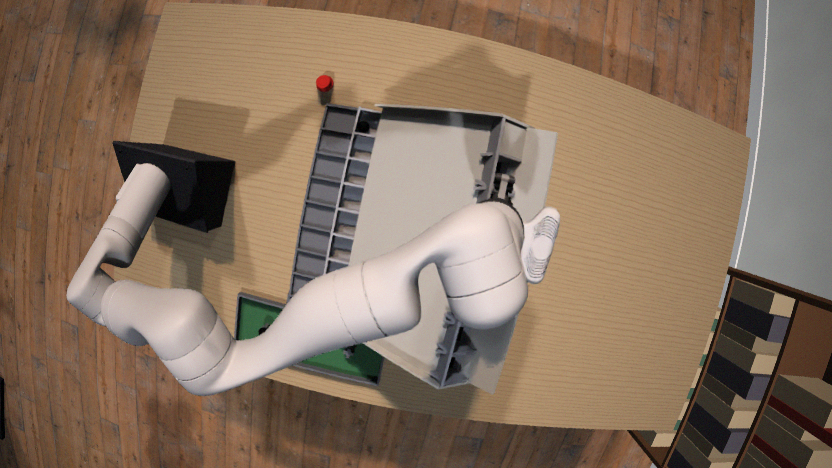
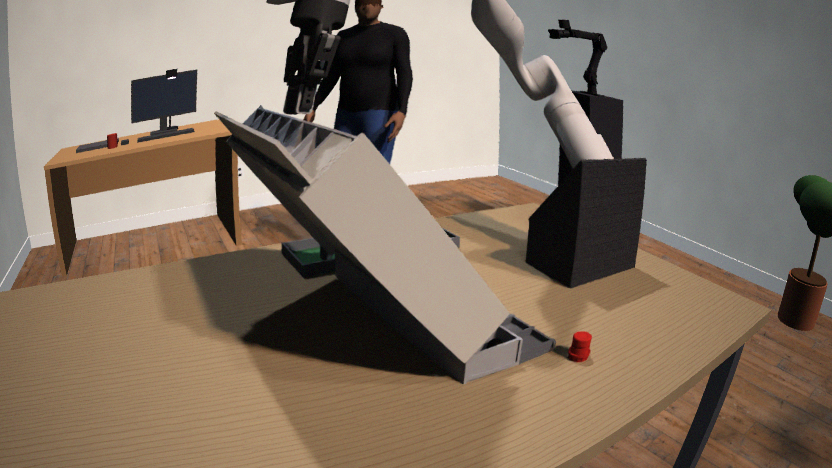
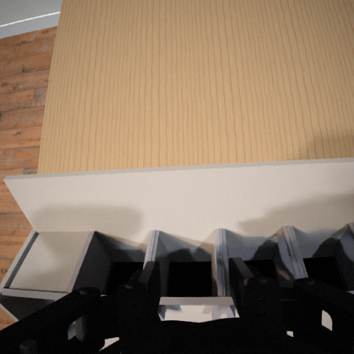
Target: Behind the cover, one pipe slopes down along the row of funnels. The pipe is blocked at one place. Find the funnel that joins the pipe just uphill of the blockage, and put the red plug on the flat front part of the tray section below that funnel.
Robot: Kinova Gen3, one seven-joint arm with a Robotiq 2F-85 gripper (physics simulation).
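Pixels of known places: gripper, fingertip midpoint: (image 2: 296, 114); arm's base at its link origin: (image 1: 154, 178) (image 2: 599, 179).
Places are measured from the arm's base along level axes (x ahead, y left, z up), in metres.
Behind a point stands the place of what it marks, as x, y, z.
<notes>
The red plug (image 1: 324, 84) @[0.267, 0.291, -0.156] (image 2: 580, 347) @[0.271, 0.307, -0.170] stands upright on the table beside the tray's end. The tray (image 1: 324, 190) @[0.346, 0.074, -0.189] (image 2: 538, 348) @[0.319, 0.258, -0.182] has a row of flat front sections. A dark ball (image 1: 362, 126) @[0.379, 0.228, -0.164] lies in the back part of its end section, nearest the plug. The pale sloping cover (image 1: 424, 174) @[0.527, 0.174, 0.014] hides the pipe and the blockage. The funnel row (image 1: 493, 151) @[0.608, 0.243, 0.138] (image 2: 293, 130) @[0.634, 0.088, 0.130] (image 3: 220, 255) runs along the top edge. My gripper (image 1: 505, 177) (image 2: 299, 109) @[0.643, 0.156, 0.162] (image 3: 194, 275) is open and empty, over a funnel near the row's plug-side end.
A green-floored bin (image 1: 238, 317) @[0.233, -0.273, -0.181] with small dark items sits by the tray's other end, partly under the arm. The black robot pedestal (image 1: 200, 186) @[0.119, 0.019, -0.005] (image 2: 581, 221) @[0.107, 0.071, -0.060] stands in front of the tray. A pale raised panel (image 1: 541, 157) @[0.683, 0.264, 0.139] (image 2: 264, 142) @[0.696, 0.241, 0.143] (image 3: 190, 195) runs behind the funnels.
</notes>
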